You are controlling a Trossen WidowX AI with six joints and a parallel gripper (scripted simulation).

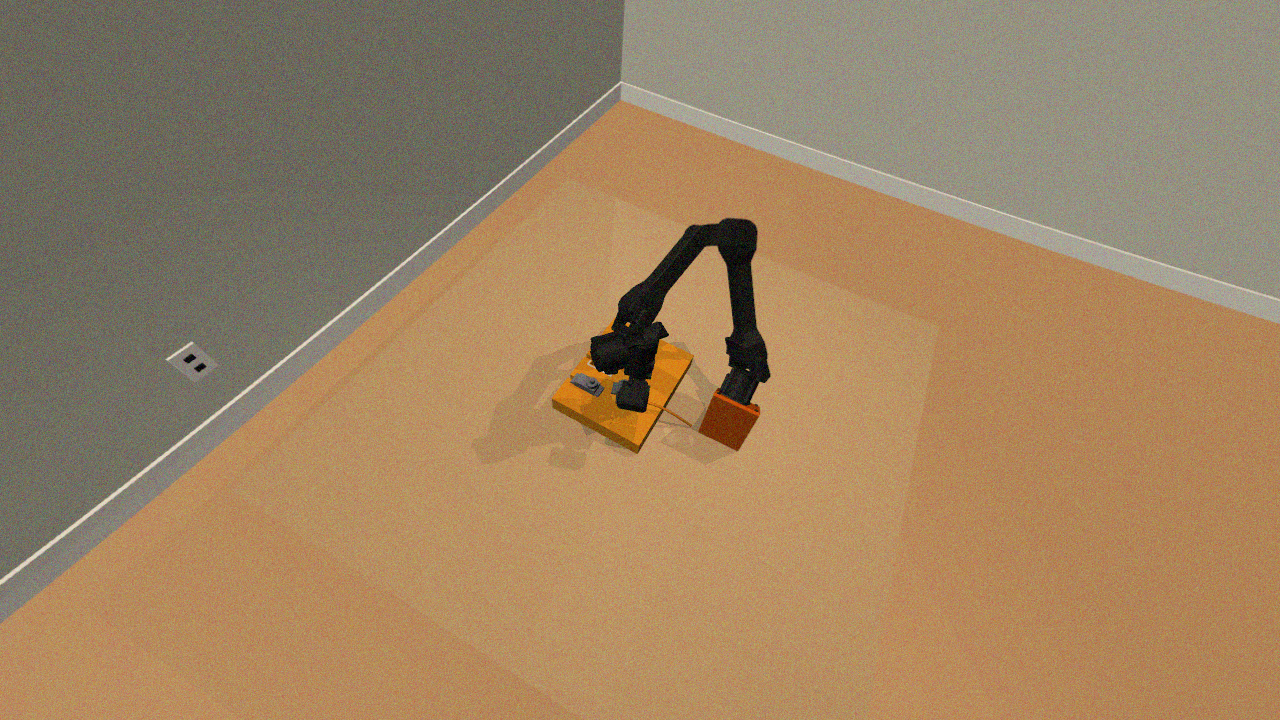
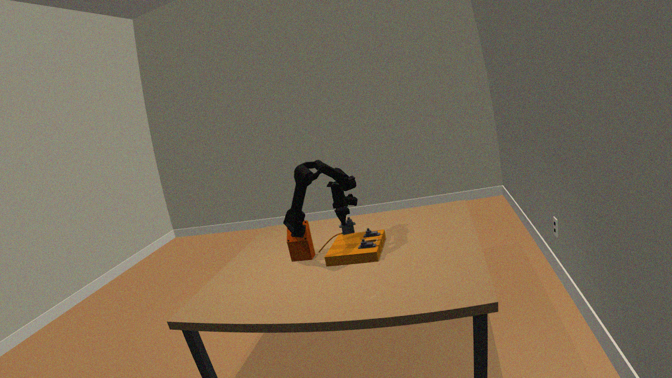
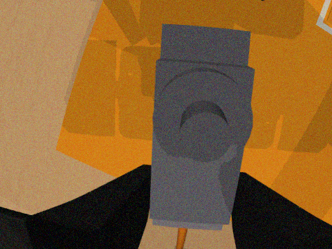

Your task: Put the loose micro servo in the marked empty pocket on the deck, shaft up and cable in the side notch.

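My gripper tip is 10 cm above the orange deck, 7 cm to the left of it and 3 cm short of it.
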